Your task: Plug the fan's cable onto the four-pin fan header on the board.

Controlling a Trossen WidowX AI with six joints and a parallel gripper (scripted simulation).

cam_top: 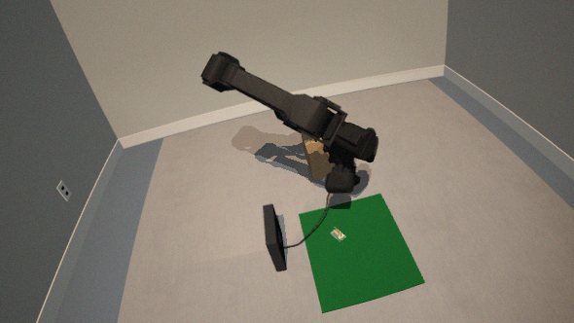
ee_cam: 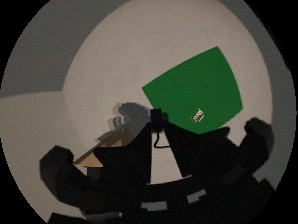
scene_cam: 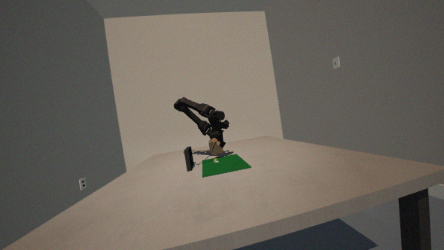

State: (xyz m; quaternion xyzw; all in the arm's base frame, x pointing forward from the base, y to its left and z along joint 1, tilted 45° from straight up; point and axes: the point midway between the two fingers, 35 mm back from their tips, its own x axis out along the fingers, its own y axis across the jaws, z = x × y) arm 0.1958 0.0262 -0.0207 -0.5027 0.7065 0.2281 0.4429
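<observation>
Right now my gripper tip is 2 cm above the black plug. From my gripper tip the other things lie so: green board: 14 cm ahead, 3 cm to the right, 12 cm below; black fan: 11 cm ahead, 21 cm to the right, 5 cm below; four-pin fan header: 10 cm ahead, 6 cm to the right, 10 cm below.
</observation>
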